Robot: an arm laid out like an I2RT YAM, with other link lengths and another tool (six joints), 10 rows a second.
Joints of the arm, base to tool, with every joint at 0 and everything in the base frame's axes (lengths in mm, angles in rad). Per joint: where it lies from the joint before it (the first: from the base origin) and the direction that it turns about. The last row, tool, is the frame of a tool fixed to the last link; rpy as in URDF.
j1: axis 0 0 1 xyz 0.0 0.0 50.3
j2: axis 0 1 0 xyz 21.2 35.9 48.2
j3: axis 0 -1 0 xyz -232.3 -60.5 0.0
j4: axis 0 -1 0 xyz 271.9 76.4 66.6
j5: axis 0 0 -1 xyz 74.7 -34.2 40.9
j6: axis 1 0 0 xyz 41.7 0.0 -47.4
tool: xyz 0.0 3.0 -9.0 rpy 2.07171 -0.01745 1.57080
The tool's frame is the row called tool.
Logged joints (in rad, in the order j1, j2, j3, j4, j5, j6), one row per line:
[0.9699 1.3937 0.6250 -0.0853 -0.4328 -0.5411]
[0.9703 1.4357 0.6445 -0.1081 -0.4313 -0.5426]
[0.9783 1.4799 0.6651 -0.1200 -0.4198 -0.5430]
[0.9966 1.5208 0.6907 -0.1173 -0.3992 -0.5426]
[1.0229 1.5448 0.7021 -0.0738 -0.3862 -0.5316]
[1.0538 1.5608 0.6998 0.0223 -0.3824 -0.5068]
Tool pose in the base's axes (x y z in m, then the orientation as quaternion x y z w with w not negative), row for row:
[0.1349 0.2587 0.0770 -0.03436 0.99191 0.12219 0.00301]
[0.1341 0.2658 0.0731 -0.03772 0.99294 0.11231 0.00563]
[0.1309 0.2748 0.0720 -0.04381 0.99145 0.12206 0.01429]
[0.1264 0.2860 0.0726 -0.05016 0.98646 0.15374 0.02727]
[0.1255 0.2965 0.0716 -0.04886 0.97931 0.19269 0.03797]
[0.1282 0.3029 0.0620 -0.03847 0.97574 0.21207 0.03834]
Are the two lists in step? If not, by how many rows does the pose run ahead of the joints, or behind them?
The pose runs 2 rows ahead of the joints: the pose in row i belongs to the joints in row i + 2.
